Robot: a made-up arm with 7 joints.
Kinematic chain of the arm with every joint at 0, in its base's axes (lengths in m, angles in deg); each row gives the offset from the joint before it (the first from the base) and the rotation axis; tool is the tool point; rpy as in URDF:
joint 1: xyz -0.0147 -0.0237 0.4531 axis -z
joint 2: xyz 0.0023 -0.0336 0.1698 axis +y
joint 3: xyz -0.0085 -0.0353 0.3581 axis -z
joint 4: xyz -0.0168 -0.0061 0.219 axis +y
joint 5: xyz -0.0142 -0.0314 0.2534 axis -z
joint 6: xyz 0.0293 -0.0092 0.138 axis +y
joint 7: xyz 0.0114 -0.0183 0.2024 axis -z
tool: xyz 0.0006 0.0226 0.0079 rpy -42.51 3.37 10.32
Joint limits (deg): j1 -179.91..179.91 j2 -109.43..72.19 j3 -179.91..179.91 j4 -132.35..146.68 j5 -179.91..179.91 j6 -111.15..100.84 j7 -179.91..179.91
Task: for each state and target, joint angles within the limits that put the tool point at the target. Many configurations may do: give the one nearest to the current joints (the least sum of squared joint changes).
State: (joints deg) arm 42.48 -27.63 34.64 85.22 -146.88 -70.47 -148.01
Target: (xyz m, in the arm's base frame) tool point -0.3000 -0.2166 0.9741
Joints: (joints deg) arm 52.32 -37.70 38.36 107.93 -149.50 -82.30 -147.23
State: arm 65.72 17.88 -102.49 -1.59 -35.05 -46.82 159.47
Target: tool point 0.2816 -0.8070 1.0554
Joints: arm 46.02 37.79 -119.94 -40.35 -31.31 -84.75 163.31
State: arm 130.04 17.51 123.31 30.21 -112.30 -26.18 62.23
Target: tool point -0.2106 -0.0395 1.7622
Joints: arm 125.56 15.64 130.36 17.29 -110.37 -32.05 61.30
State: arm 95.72 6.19 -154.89 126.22 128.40 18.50 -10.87
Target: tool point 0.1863 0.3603 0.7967
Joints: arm 92.02 -2.98 -158.86 136.80 127.88 14.14 -11.30
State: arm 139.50 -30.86 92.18 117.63 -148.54 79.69 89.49
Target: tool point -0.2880 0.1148 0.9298
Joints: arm 136.06 -26.23 82.47 146.68 -101.45 69.15 93.73
